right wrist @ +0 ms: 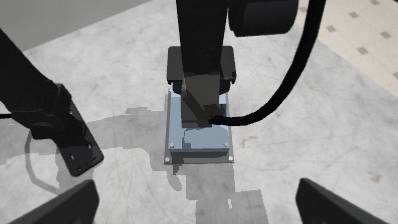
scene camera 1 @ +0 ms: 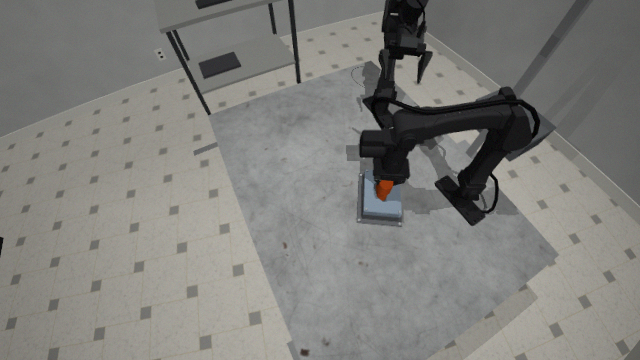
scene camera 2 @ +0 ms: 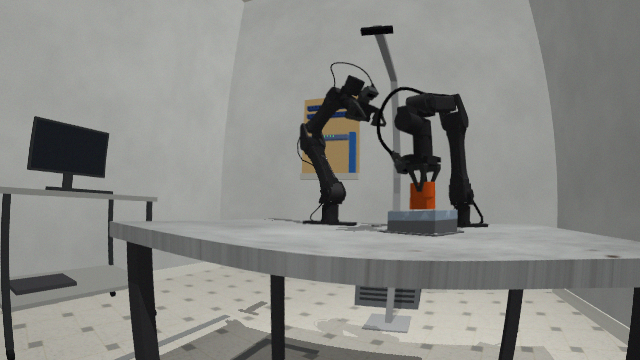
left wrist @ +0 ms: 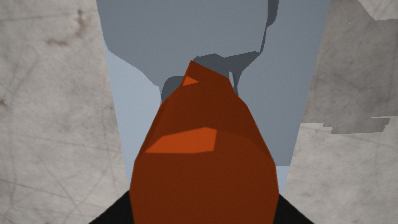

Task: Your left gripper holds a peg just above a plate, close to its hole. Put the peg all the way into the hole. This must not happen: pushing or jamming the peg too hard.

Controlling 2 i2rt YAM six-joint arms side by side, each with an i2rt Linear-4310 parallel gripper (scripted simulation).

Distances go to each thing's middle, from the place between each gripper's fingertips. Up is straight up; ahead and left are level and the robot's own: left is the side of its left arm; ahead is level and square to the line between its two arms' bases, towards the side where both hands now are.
Labels:
I see my left gripper 20 mm above the orange faceted peg (left wrist: 203,150). Round my left hand: plate (scene camera 1: 389,208): 80 mm below, 10 mm behind.
My right hand (scene camera 1: 401,81) is 260 mm above the orange faceted peg, 160 mm to the right of it and 120 mm short of it. Round my right hand: plate (310 mm below, 170 mm to the left, 120 mm ahead).

